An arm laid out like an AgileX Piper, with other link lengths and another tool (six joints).
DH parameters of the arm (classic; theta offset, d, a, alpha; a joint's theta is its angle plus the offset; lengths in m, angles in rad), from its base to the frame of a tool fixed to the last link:
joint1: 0 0.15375 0 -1.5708
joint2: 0.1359 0 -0.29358 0
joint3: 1.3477 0 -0.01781 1.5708
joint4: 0 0.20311 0 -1.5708
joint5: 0 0 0 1.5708
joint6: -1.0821 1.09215 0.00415 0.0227
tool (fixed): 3.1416 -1.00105 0 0
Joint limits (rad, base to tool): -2.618..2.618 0..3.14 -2.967..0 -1.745..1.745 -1.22..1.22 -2.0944..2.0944
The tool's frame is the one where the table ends.
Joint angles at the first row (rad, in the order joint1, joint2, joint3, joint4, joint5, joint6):
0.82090 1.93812 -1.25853 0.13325 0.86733 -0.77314
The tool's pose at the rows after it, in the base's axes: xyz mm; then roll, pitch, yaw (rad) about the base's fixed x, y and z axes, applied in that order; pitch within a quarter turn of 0, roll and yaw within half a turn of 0:
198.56 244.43 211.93 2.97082 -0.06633 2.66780
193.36 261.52 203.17 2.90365 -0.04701 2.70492
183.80 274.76 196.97 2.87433 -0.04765 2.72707
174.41 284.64 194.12 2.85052 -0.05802 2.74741
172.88 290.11 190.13 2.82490 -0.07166 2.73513
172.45 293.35 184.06 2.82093 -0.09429 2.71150
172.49 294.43 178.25 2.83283 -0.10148 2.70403
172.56 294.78 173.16 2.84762 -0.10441 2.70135
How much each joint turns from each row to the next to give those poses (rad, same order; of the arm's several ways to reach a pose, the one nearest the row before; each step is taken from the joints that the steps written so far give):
0.06717 0.02327 -0.00506 -0.00482 -0.03471 0.00000
0.04686 0.02559 0.00001 0.00188 -0.09621 0.00242
0.04524 0.01870 0.00001 0.00872 -0.04908 0.01435
0.03590 0.00874 -0.00002 0.02153 -0.03075 0.00000
0.00776 0.01235 -0.00002 0.02705 -0.03612 0.00001
0.00000 0.01844 0.00003 0.03294 -0.01989 -0.00001
0.00002 0.01720 -0.00002 0.00850 -0.00474 0.00003
0.00000 0.01494 -0.00001 0.00176 0.00002 0.00000

